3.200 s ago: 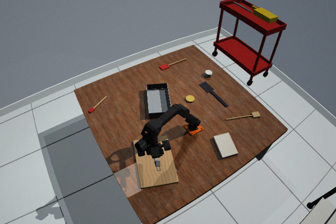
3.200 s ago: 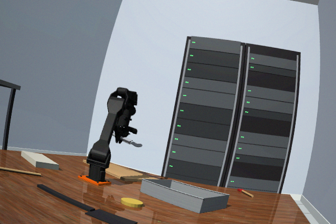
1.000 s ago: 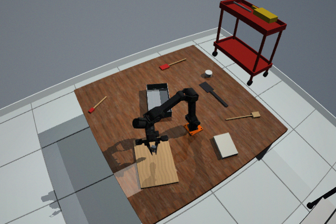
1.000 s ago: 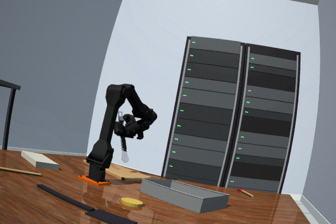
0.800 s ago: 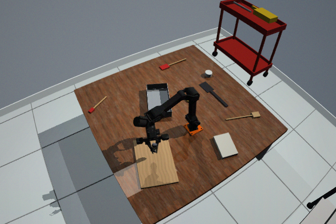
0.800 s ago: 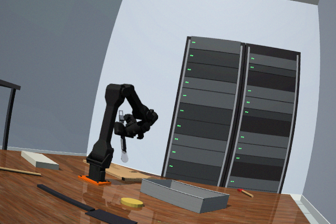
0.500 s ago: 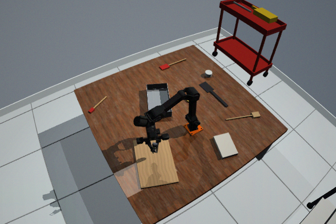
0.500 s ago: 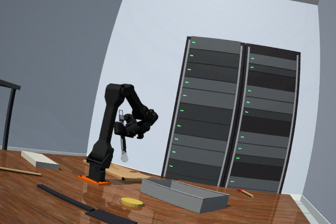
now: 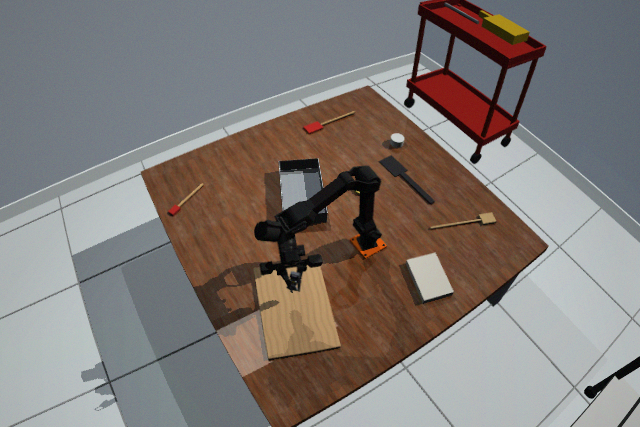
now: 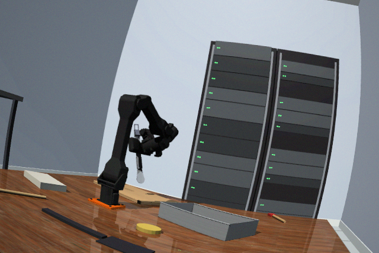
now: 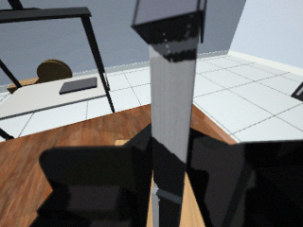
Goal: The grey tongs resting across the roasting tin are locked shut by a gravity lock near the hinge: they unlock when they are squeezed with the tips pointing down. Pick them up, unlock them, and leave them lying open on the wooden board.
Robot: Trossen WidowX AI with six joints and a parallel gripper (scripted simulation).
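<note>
My gripper tip is now 50 mm short of the wooden board, 10 mm to the left of it and 200 mm above it. From my gripper tip the other things lie so: pale block: 20 mm behind, 500 mm to the right, 190 mm below; then yellow disc: 480 mm ahead, 450 mm to the right, 200 mm below; then grey roasting tin: 530 mm ahead, 210 mm to the right, 180 mm below.
</note>
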